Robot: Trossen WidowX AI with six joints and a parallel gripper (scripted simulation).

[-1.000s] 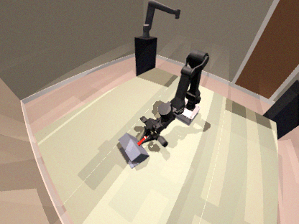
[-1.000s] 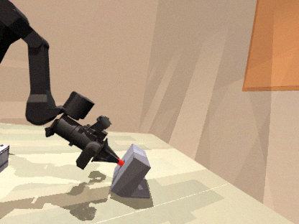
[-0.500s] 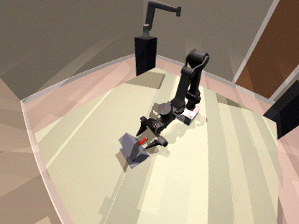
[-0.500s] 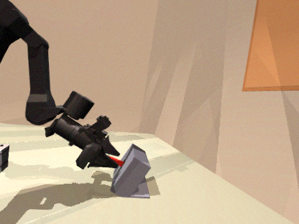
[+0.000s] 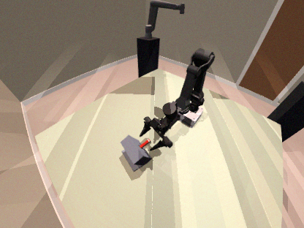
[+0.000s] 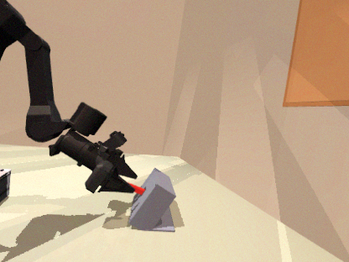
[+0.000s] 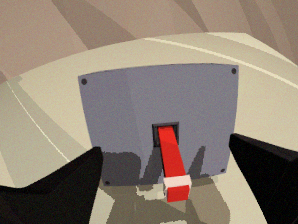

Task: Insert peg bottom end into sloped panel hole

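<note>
Now: the red square peg 10 mm below my gripper tip and 10 mm behind it. Also, from my gripper tip: sloped grey panel (40 mm ahead, 30 mm below, 10 mm to the right).
</note>
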